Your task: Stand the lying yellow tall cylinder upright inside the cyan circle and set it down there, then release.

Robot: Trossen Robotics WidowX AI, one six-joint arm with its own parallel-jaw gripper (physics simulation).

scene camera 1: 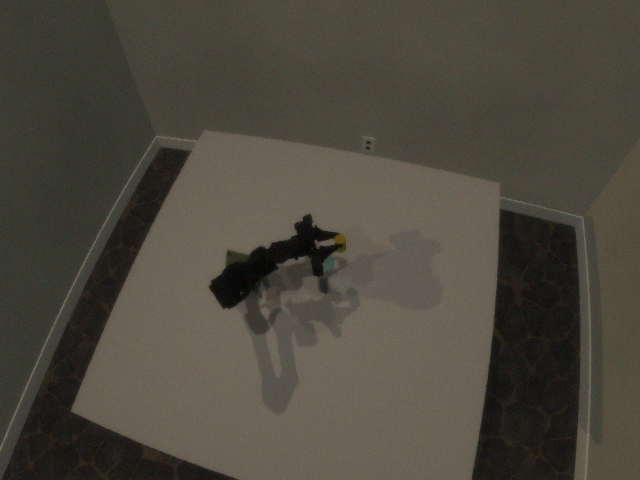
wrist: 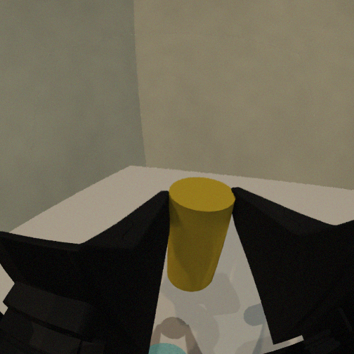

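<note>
The yellow tall cylinder is held between the fingertips near its top end, roughly upright with a slight lean in the wrist view. My gripper is shut on it. The cylinder appears to hang above the table, and its lower end is apart from the cyan circle. The cyan circle lies flat on the table, partly hidden behind a finger in the scene view and cut off at the bottom edge of the wrist view.
The pale table carries several overlapping shadows of the arm. A green plate shows partly beneath the dark arm. A wall with a socket stands beyond the table's far edge.
</note>
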